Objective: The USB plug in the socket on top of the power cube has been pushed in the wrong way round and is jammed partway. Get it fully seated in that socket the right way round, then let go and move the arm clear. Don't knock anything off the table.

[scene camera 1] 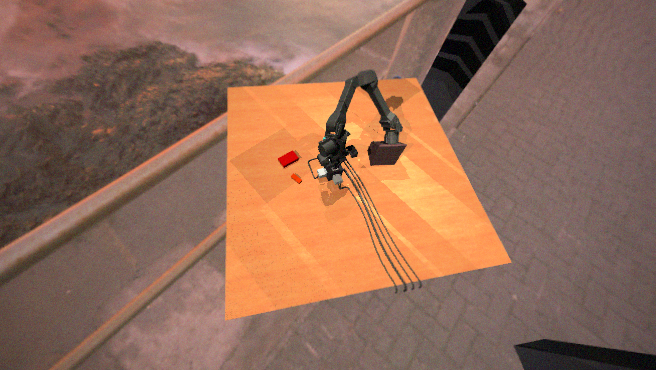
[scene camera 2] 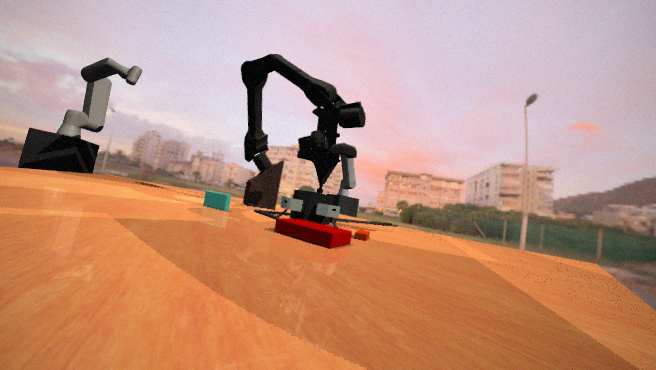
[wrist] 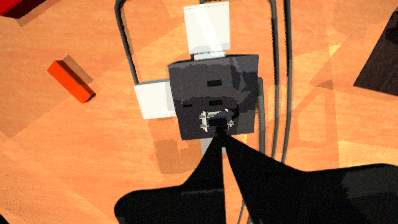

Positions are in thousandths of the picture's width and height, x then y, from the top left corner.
Labels:
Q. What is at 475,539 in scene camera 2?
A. A dark grey power cube.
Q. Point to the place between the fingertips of the gripper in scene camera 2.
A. At 490,496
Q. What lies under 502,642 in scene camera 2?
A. A red flat block.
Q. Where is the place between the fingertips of the gripper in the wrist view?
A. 557,632

